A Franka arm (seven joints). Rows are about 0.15 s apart.
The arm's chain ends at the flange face. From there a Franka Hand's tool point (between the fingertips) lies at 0.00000 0.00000 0.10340 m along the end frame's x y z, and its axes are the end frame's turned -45 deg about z.
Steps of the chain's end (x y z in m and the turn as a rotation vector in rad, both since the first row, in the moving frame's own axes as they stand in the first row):
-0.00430 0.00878 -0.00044 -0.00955 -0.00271 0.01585
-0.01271 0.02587 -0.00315 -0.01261 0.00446 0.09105
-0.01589 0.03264 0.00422 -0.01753 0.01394 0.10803
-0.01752 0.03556 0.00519 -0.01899 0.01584 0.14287
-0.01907 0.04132 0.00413 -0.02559 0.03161 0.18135
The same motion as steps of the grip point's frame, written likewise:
-0.01015 0.00366 -0.00045 -0.00484 -0.00867 0.01585
-0.02793 0.01052 -0.00316 -0.01207 -0.00576 0.09105
-0.03470 0.01413 0.00419 -0.02225 -0.00254 0.10803
-0.03794 0.01528 0.00516 -0.02463 -0.00223 0.14287
-0.04264 0.01993 0.00404 -0.04045 0.00426 0.18135

